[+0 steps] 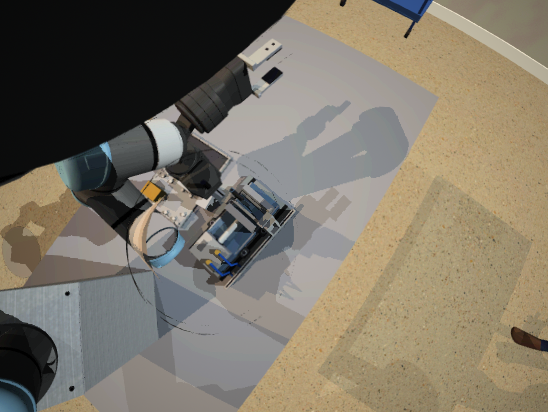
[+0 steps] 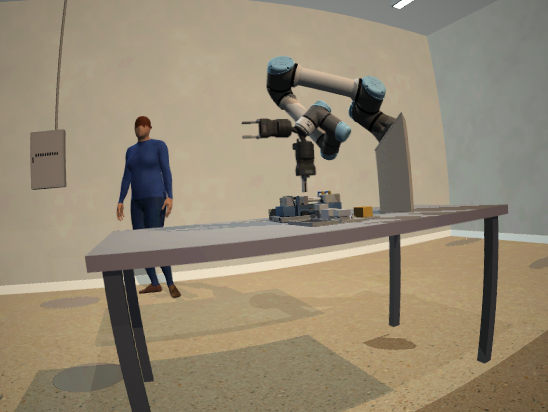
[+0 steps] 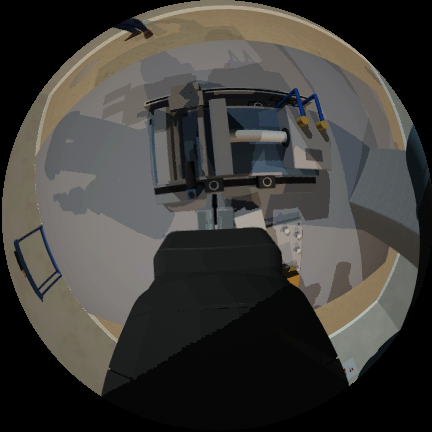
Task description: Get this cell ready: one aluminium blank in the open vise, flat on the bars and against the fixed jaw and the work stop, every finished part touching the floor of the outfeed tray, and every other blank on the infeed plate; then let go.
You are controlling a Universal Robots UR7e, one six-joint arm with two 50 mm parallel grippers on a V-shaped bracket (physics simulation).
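Where they show: hand at its tool point: [image 1: 218,191] [image 2: 304,187] [image 3: 214,207]; arm's base at its link origin: [image 1: 1,371] [image 2: 391,133].
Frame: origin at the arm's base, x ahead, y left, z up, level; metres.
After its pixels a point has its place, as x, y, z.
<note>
My downward gripper [image 2: 304,189] [image 3: 215,214] @[0.450, -0.126, -0.228] is shut, its black pads together with no part visible between them, above the area beside the vise [image 1: 234,231] @[0.372, -0.194, -0.297] [image 3: 220,137] @[0.416, -0.194, -0.261]. The second gripper [image 1: 265,72] [image 2: 250,129] points sideways, its fingers wide apart and empty. No blank can be made out in the vise. A pale block [image 3: 250,220] @[0.416, -0.073, -0.298] lies beside the shut fingers, close to the vise. The infeed plate [image 1: 181,218] @[0.337, -0.005, -0.349] [image 3: 280,252] has round white pins. The dark outfeed tray [image 1: 212,151] @[0.584, 0.008, -0.351] is partly hidden by the arm; its contents and other blanks are hidden or unclear.
An orange block [image 1: 152,191] @[0.376, 0.110, -0.313] [image 2: 363,212] @[0.399, 0.142, -0.332] [image 3: 291,276] @[0.367, 0.090, -0.315] stands at the plate's outer end. Blue handles [image 1: 226,259] @[0.299, -0.217, -0.249] [image 3: 298,102] @[0.300, -0.212, -0.249] with yellow ends rise at one end of the vise. The arm's pedestal [image 2: 395,172] @[0.105, 0.078, -0.187] stands on the table. A person [image 2: 148,172] stands behind the table.
</note>
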